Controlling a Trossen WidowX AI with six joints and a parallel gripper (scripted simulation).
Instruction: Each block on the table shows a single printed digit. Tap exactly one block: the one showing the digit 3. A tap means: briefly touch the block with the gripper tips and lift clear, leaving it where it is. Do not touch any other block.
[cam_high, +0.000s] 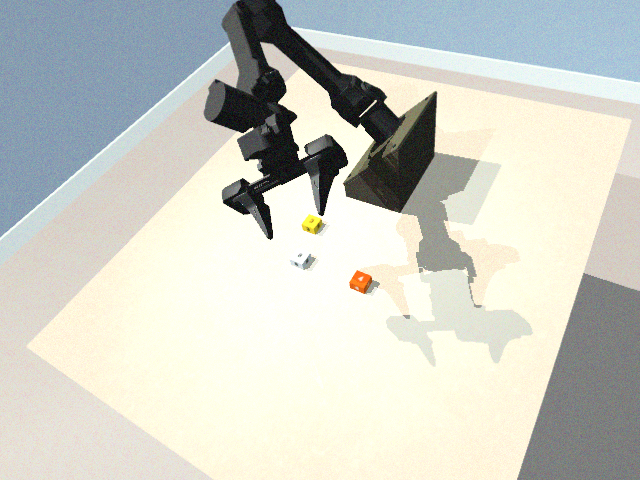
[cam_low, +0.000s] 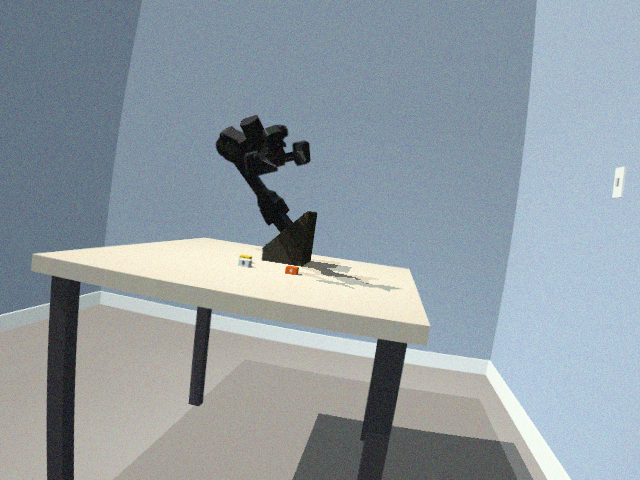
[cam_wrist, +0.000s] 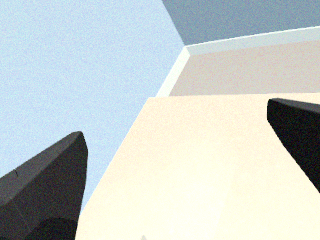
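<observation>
Right now the yellow block is 190 mm behind my gripper tip, 160 mm to the right of it and 280 mm below it. Round my gripper tip: white block: 110 mm behind, 130 mm to the right, 280 mm below; then orange block: 120 mm behind, 10 mm to the left, 280 mm below.
</observation>
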